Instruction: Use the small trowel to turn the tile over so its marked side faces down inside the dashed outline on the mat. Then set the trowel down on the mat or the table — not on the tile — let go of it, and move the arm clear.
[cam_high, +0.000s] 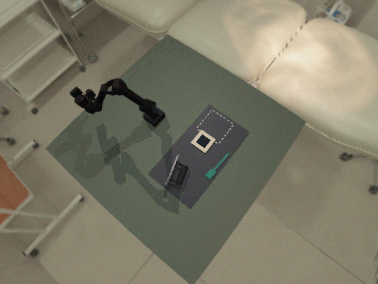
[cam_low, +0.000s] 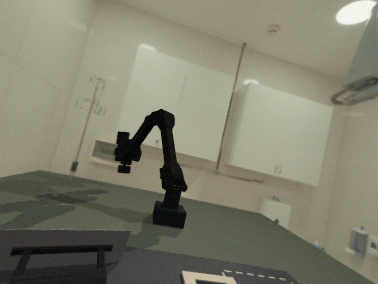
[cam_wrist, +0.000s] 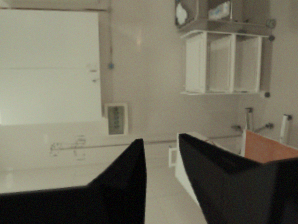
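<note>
The dark grey mat lies 82 cm ahead of my gripper tip, 39 cm to the left of it and 17 cm below it. The rest, counted from my gripper tip: teal trowel (96 cm ahead, 39 cm to the left, 15 cm below); then tan tile (77 cm ahead, 45 cm to the left, 15 cm below).
</note>
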